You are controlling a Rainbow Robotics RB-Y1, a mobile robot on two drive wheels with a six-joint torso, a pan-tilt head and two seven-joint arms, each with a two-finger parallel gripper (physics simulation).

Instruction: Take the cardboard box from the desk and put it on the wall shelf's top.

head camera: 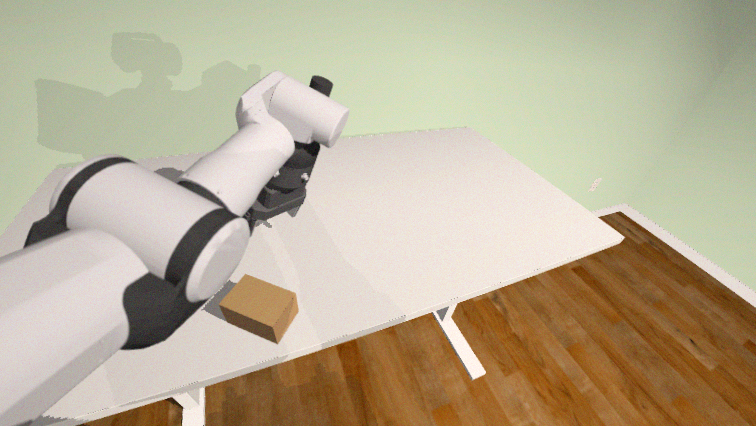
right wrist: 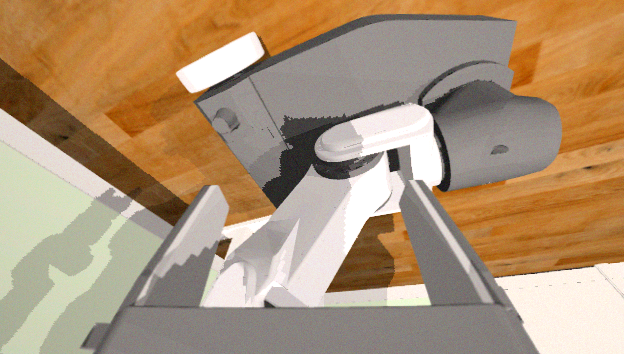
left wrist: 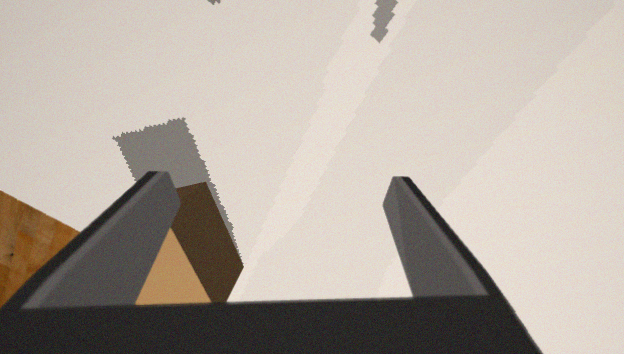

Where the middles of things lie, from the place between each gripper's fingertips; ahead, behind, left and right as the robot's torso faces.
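For my right hand, the brown cardboard box (head camera: 266, 310) is 45 cm above it, 36 cm to the left of it and 33 cm ahead of it.
Counted from my left hand, the brown cardboard box is 60 mm below, and it lies 10 mm to the right of that hand and 150 mm behind it.
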